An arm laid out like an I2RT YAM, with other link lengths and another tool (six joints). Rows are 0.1 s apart.
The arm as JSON. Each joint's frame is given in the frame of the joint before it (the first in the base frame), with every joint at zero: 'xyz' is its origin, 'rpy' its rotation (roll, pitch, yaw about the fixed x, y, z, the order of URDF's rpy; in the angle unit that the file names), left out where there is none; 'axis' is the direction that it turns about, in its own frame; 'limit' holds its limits. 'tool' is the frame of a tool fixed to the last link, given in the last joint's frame.
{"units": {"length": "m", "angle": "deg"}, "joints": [
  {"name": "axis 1", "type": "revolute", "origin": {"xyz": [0.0, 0.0, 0.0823]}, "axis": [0.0, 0.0, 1.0], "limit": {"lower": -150.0, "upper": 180.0}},
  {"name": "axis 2", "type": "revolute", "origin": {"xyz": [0.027, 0.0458, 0.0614]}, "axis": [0.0, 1.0, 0.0], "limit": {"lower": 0.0, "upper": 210.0}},
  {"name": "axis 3", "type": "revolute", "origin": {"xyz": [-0.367, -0.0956, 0.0]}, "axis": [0.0, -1.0, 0.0], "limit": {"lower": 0.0, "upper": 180.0}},
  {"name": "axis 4", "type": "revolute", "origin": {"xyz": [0.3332, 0.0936, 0.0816]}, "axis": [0.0, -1.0, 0.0], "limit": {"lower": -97.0, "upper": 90.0}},
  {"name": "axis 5", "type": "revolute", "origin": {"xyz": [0.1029, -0.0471, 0.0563]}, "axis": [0.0, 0.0, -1.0], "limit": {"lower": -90.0, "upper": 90.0}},
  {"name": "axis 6", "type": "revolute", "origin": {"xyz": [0.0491, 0.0, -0.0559]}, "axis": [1.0, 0.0, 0.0], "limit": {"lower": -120.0, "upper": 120.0}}
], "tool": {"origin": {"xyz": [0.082, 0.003, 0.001], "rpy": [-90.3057, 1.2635, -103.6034]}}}
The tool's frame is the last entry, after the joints.
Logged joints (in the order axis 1, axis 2, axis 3, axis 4, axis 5, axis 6), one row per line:
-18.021, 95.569, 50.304, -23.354, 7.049, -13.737
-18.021, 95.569, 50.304, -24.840, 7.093, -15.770
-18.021, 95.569, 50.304, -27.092, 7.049, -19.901
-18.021, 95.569, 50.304, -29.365, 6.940, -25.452
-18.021, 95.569, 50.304, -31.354, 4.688, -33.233
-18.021, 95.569, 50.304, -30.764, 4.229, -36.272
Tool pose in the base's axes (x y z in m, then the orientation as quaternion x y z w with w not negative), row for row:
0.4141, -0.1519, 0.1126, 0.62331, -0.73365, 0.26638, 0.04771
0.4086, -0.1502, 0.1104, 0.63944, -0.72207, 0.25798, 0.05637
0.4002, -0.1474, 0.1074, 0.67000, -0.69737, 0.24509, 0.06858
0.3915, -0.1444, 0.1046, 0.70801, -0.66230, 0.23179, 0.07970
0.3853, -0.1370, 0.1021, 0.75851, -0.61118, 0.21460, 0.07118
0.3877, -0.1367, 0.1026, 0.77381, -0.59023, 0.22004, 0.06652
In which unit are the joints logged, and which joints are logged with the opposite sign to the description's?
The joints are logged in degrees. Opposite sign: none.
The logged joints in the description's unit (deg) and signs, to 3 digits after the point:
-18.021, 95.569, 50.304, -23.354, 7.049, -13.737
-18.021, 95.569, 50.304, -24.840, 7.093, -15.770
-18.021, 95.569, 50.304, -27.092, 7.049, -19.901
-18.021, 95.569, 50.304, -29.365, 6.940, -25.452
-18.021, 95.569, 50.304, -31.354, 4.688, -33.233
-18.021, 95.569, 50.304, -30.764, 4.229, -36.272

